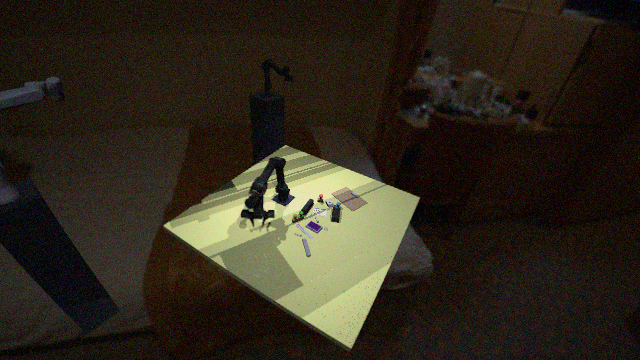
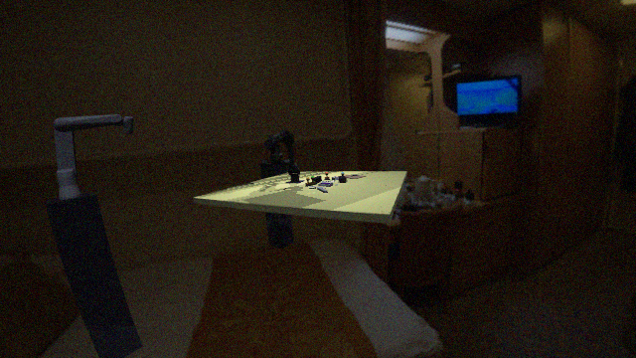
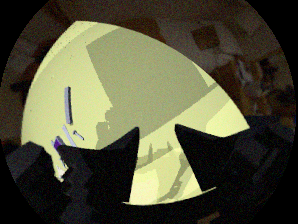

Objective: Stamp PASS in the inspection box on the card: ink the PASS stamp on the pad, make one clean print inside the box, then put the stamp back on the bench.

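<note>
The green-topped stamp is 7 cm ahead of my gripper tip, 31 cm to the left of it and 10 cm below it. The rest, counted from my gripper tip: purple ink pad (18 cm ahead, 31 cm to the left, 11 cm below); then pen (25 cm ahead, 14 cm to the left, 11 cm below); then long black block (4 cm ahead, 42 cm to the left, 10 cm below).
</note>
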